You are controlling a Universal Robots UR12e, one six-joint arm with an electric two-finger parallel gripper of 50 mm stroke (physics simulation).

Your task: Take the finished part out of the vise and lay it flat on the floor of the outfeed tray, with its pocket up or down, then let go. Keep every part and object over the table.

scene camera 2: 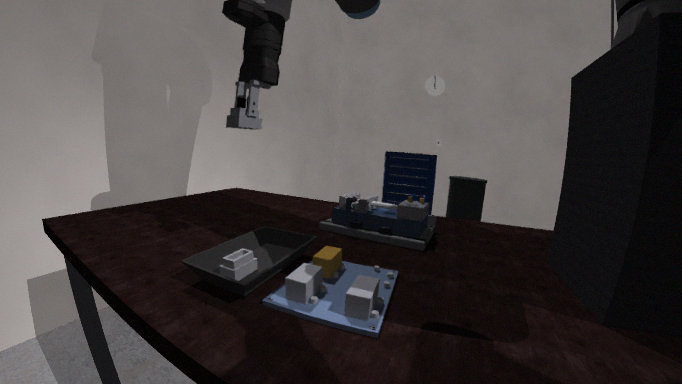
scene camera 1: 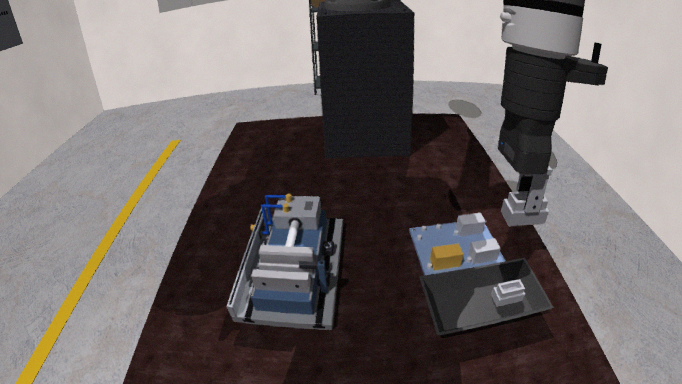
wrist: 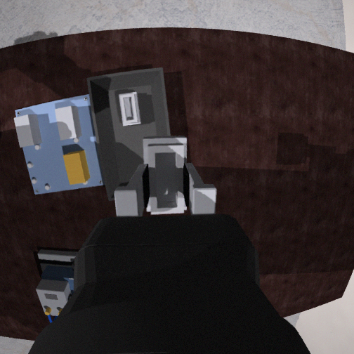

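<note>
My gripper is shut on the finished part, a light grey stepped block. It holds the part level, high above the table; a dark recess in its top faces the wrist camera. In the wrist view the part overlaps the near right corner of the dark grey outfeed tray. Another stepped part stands in the tray, pocket up, toward one end. The vise stands well away, with no part visible between its jaws.
A light blue plate lies beside the tray and bears a yellow block, two pale blocks and several small pegs. A tall black pedestal stands at the table's back.
</note>
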